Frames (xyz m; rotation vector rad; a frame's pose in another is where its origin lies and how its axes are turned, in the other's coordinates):
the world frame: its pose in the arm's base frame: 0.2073 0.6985 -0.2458 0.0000 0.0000 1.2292
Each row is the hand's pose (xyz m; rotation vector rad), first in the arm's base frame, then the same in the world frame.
Working: the arm's base frame: its pose in the world frame: -0.7276 -0.0387 0.2458 0.0000 0.0000 -1.2292

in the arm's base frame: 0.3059 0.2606 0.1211 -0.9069 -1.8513 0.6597
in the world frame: -0.3796 -0.2396 0.3669 -1.7548 -0.9602 -0.1207
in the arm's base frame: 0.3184 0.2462 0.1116 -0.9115 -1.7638 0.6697
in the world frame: -0.3889 -0.2562 0.3574 -1.7112 -0.8891 -0.1454
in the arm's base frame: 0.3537 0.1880 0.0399 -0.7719 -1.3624 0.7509
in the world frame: -0.4320 -0.3090 0.2857 -1.3768 -0.6494 -0.2277
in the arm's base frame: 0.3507 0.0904 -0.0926 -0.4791 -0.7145 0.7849
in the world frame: -0.5249 -0.3388 0.1532 -0.7862 -0.3009 -0.3705
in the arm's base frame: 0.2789 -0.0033 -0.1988 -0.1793 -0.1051 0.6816
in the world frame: -0.6373 -0.3026 0.0470 -0.2056 0.0174 -0.5433
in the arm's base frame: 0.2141 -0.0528 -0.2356 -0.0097 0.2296 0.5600
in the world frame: -0.7056 -0.2581 0.0102 0.1251 0.1942 -0.6639
